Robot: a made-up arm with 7 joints. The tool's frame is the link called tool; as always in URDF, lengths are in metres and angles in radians. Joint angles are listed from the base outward. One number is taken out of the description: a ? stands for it. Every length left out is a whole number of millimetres.
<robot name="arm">
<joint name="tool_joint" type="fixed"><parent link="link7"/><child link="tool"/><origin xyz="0 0 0" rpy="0 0 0"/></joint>
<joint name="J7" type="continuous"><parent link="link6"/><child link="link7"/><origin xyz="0 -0.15 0" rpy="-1.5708 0 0"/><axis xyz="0 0 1"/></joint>
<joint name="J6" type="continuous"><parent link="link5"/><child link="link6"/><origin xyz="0 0 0" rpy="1.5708 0 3.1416"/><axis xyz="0 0 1"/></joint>
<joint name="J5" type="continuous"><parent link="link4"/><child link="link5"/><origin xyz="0.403 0 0" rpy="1.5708 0 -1.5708"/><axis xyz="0 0 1"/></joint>
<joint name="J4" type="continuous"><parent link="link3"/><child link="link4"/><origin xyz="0 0.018 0" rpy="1.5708 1.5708 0"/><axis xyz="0 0 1"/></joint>
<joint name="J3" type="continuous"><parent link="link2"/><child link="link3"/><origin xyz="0 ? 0" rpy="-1.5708 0 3.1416"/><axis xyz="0 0 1"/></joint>
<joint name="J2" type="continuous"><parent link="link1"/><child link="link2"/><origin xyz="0 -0.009 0" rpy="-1.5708 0 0"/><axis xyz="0 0 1"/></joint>
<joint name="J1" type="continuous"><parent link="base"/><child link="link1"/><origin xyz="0 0 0.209" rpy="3.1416 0 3.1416"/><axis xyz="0 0 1"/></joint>
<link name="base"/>
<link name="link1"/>
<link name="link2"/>
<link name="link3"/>
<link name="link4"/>
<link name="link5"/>
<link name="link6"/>
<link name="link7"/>
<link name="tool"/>
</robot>
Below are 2 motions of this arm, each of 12 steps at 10 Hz.
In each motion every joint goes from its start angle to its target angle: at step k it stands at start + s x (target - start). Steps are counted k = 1, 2, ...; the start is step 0. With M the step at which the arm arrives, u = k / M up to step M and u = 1 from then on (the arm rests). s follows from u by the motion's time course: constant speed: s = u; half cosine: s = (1 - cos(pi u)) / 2; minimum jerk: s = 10 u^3 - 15 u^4 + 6 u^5.
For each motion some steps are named. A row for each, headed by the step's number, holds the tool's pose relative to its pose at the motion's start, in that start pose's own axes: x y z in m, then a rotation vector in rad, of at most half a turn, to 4 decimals.
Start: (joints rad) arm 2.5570 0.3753 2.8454 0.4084 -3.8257 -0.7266 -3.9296
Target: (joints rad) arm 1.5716 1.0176 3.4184 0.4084 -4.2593 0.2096 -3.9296
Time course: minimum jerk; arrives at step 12
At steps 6, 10, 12:
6: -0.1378 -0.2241 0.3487 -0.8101 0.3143 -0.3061
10: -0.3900 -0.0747 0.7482 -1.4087 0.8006 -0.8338
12: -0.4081 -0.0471 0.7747 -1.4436 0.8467 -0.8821

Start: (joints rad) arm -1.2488 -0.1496 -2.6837 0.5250 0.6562 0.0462 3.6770
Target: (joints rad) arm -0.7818 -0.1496 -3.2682 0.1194 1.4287 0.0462 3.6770
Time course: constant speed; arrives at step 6
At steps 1, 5, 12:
1: 0.0068 -0.0322 0.0003 -0.0640 -0.0173 0.1036
5: 0.0169 -0.1724 0.0281 -0.3499 0.0108 0.5085
12: 0.0152 -0.2091 0.0423 -0.4240 0.0437 0.6065

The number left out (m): 0.477
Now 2 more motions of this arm.
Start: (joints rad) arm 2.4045 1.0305 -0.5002 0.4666 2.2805 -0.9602 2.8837
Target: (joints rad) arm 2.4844 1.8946 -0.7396 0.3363 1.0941 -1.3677 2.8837
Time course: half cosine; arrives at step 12
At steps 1, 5, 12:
1: -0.0021 0.0086 -0.0026 -0.0127 -0.0127 -0.0247
5: -0.0390 0.1870 -0.0311 -0.3320 -0.2148 -0.5195
12: -0.0620 0.5487 0.0369 -1.1501 -0.1956 -1.1899

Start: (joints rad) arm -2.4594 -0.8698 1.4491 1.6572 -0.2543 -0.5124 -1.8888
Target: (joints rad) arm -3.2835 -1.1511 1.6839 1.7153 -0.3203 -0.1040 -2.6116
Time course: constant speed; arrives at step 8
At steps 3, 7, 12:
3: -0.0908 0.1876 -0.0217 0.3805 0.2116 -0.4086
7: -0.1856 0.4578 0.0577 0.8271 0.6865 -0.8532
12: -0.2038 0.5208 0.0978 0.9205 0.8410 -0.9364

